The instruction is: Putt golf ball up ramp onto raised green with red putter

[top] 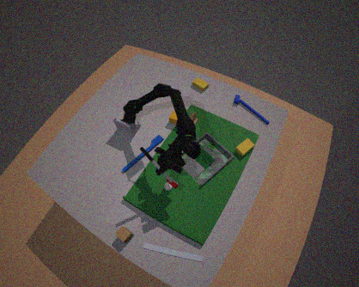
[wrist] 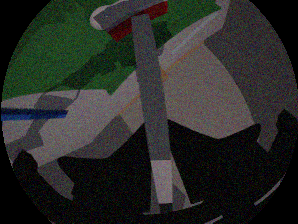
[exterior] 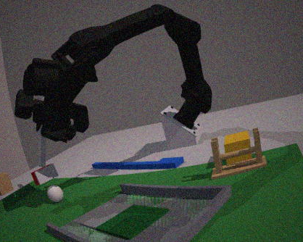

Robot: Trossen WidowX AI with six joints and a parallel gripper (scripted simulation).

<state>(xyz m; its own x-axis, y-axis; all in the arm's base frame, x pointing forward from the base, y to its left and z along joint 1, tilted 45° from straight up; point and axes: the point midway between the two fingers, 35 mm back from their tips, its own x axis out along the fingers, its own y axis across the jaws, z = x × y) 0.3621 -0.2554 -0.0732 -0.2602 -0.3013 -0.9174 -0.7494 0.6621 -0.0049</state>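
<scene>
The white golf ball is 40 mm ahead of my gripper tip, 10 mm to the left of it and 150 mm below it. Also, from my gripper tip: red putter 10 mm ahead, 30 mm to the left, 10 mm above; then white strip 210 mm ahead, 290 mm to the right, 170 mm below; then brown block 40 mm behind, 320 mm to the right, 140 mm below.
</scene>
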